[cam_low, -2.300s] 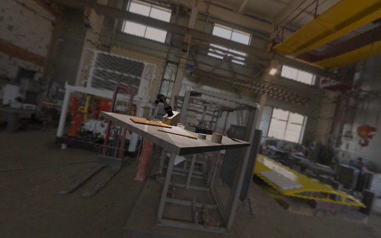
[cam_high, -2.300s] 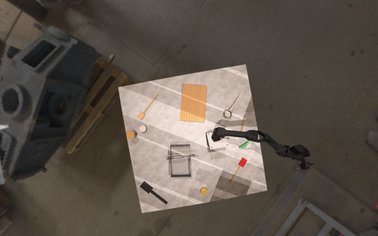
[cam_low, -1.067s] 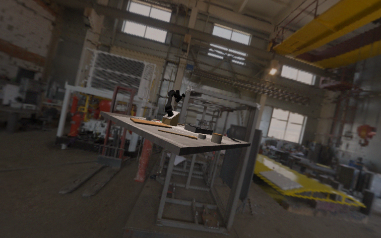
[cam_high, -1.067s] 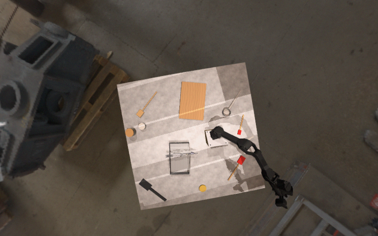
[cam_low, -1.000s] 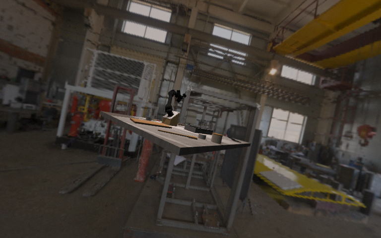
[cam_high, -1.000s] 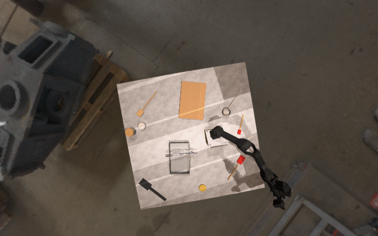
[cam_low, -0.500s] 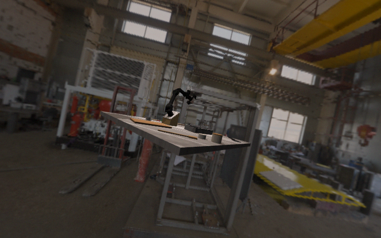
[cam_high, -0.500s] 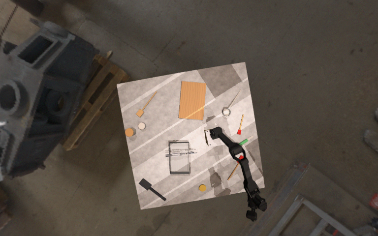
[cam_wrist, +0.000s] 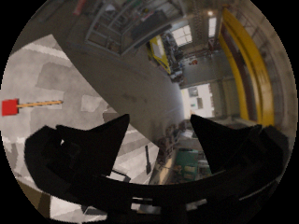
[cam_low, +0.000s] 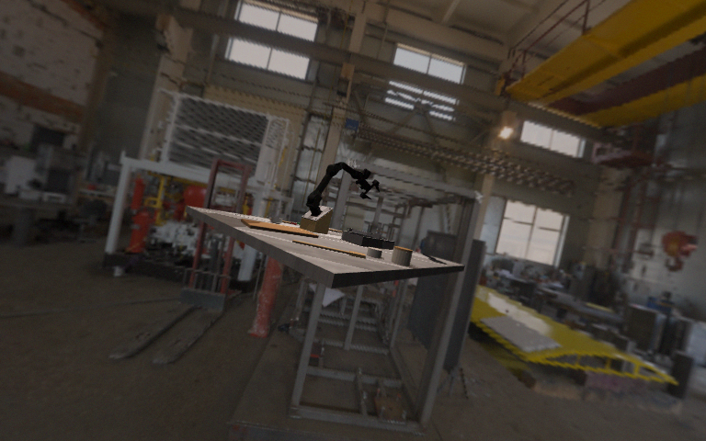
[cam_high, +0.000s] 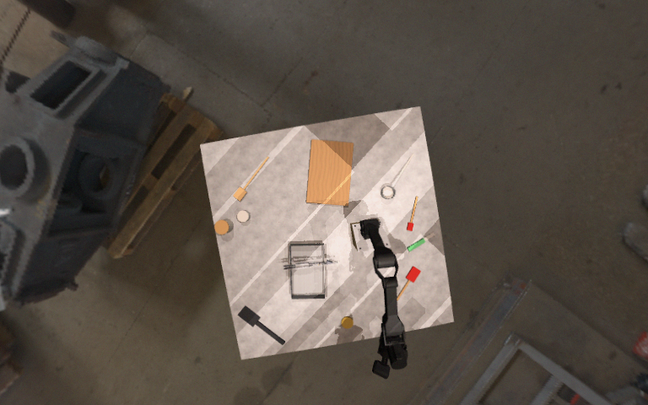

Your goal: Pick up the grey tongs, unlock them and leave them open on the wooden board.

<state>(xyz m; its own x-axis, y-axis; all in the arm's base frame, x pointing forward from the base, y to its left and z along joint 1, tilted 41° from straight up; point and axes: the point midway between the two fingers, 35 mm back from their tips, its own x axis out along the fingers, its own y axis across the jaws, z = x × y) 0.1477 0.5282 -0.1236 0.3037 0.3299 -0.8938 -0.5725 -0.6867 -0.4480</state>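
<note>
Right now the roasting tin is 370 mm to the right of my gripper tip, 350 mm below it and 240 mm ahead of it. Also, from my gripper tip: yellow mark (400 mm to the right, 310 mm below, 160 mm ahead); then yellow disc (360 mm below, 100 mm ahead, 10 mm to the right); then green tool (450 mm behind, 370 mm below, 360 mm to the right).
</note>
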